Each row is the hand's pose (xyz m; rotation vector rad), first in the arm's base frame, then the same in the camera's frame.
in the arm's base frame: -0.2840 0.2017 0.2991 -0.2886 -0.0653 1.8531
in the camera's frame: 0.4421 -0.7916 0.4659 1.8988 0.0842 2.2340
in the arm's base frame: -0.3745 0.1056 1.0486 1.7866 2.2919 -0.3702
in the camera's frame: 1.1967 -0.8660 0.4011 -0.0403 -1.8504 0.3289
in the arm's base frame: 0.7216 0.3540 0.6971 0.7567 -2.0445 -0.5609
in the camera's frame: 0.7646 0.1926 0.1194 1.0904 -0.0334 -0.9734
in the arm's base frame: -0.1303 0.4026 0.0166 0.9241 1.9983 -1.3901
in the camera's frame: 0.1480 -0.5812 0.5800 0.8531 -2.4958 0.4275
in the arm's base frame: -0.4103 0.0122 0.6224 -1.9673 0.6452 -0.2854
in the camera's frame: 0.7748 -0.9699 0.3478 -1.1729 0.5002 1.7881
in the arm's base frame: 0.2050 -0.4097 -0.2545 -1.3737 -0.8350 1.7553
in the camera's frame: -0.1425 -0.6838 -0.2865 0.9576 -1.0371 1.9773
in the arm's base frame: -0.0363 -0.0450 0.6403 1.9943 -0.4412 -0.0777
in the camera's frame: 0.7656 -0.6658 0.1221 2.0732 1.5776 -1.1746
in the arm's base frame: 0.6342 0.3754 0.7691 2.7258 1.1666 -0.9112
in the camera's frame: 0.8427 0.1304 0.1770 -0.4851 -1.6751 1.4617
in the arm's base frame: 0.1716 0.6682 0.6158 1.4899 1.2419 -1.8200
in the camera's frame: 0.7221 -0.1507 0.6562 0.5592 -2.5474 1.4334
